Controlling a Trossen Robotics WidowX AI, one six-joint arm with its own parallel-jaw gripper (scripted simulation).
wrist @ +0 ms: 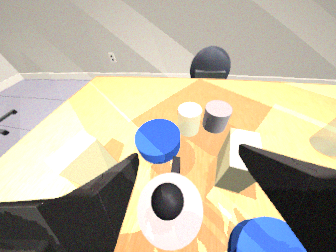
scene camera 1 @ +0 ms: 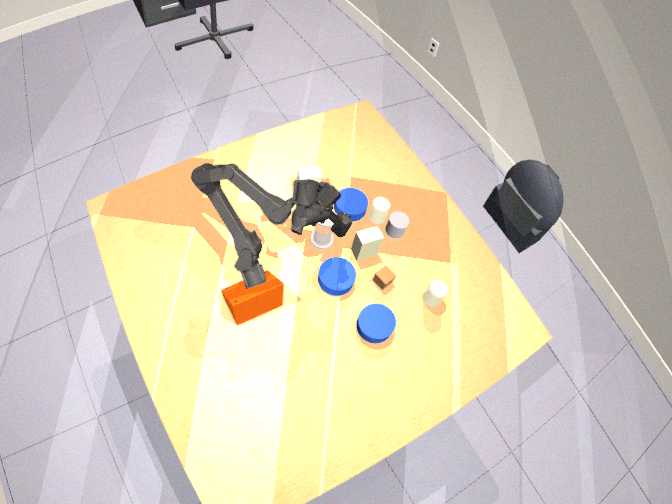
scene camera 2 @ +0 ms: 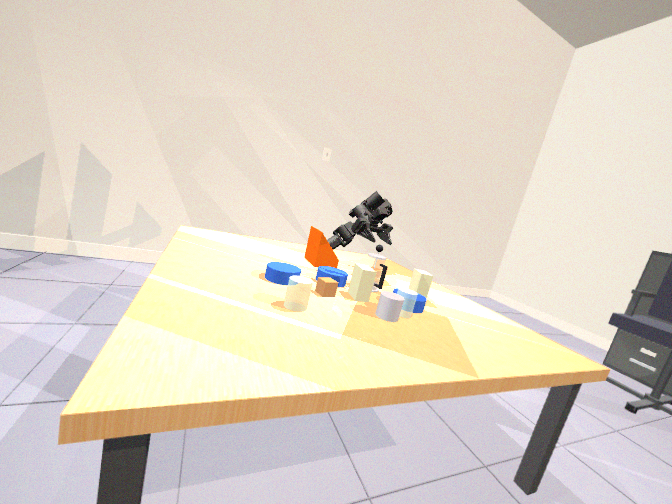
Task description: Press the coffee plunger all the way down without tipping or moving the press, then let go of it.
Observation:
My gripper (scene camera 1: 340,205) is open and holds nothing. Further things: a coffee press (wrist: 170,205), a grey cylinder (wrist: 217,112), a cream block (scene camera 1: 367,242) and a cream block (wrist: 83,158).
My gripper shows as well in the wrist view (wrist: 188,153) and in scene camera 2 (scene camera 2: 383,243).

